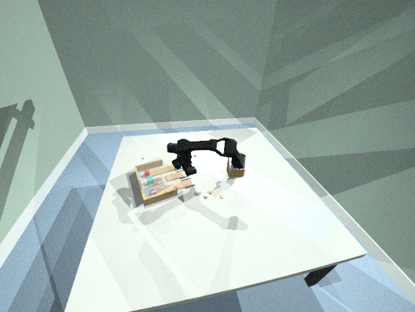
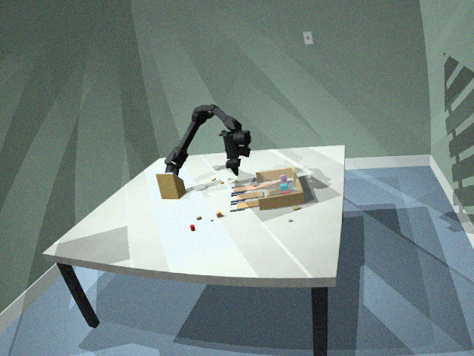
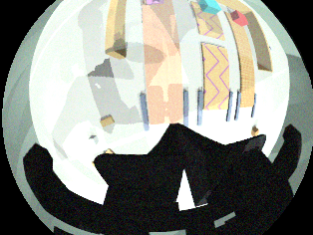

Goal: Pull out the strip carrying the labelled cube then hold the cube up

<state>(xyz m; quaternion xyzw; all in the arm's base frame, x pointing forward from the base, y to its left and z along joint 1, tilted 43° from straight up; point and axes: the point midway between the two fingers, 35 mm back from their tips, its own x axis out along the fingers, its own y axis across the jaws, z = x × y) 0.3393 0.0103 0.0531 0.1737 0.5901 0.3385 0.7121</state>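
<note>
The tan strip is 10 cm ahead of my gripper tip, 7 cm below it and 3 cm to the left of it. Also, from my gripper tip: red peg: 39 cm to the right, 7 cm below, 7 cm behind; then purple cube marked h: 21 cm ahead, 7 cm to the left, 6 cm below.
</note>
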